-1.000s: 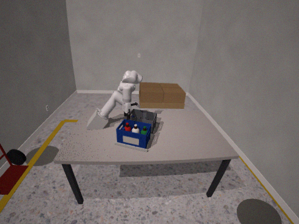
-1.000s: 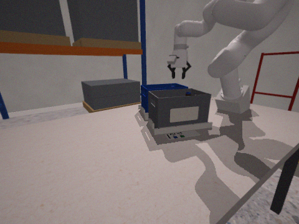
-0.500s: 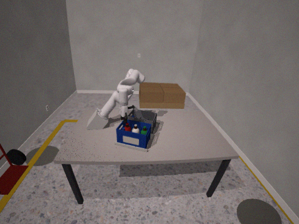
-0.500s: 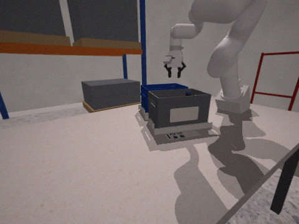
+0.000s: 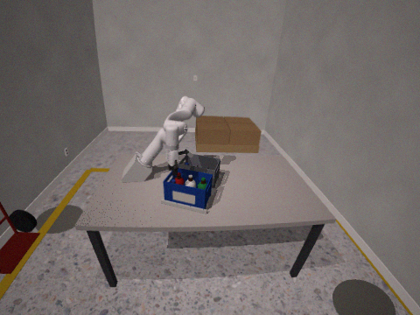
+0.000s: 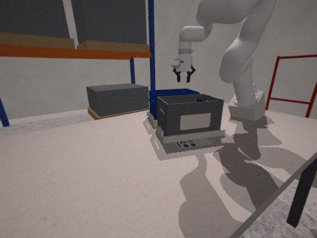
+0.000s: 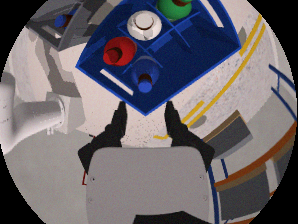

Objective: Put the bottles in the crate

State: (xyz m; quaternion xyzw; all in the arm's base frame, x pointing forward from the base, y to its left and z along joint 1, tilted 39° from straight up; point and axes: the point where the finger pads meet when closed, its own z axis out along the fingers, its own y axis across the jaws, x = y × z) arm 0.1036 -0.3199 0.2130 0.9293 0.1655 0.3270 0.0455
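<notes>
Now: hand 15 cm above the red-capped bottle, 8 cm to the right of it and 4 cm short of it. From my hand the other things lie so: blue crate 16 cm below, 10 cm ahead; white-capped bottle 15 cm below, 11 cm ahead, 5 cm to the left; green-label bottle 19 cm ahead, 15 cm below, 1 cm to the left.
</notes>
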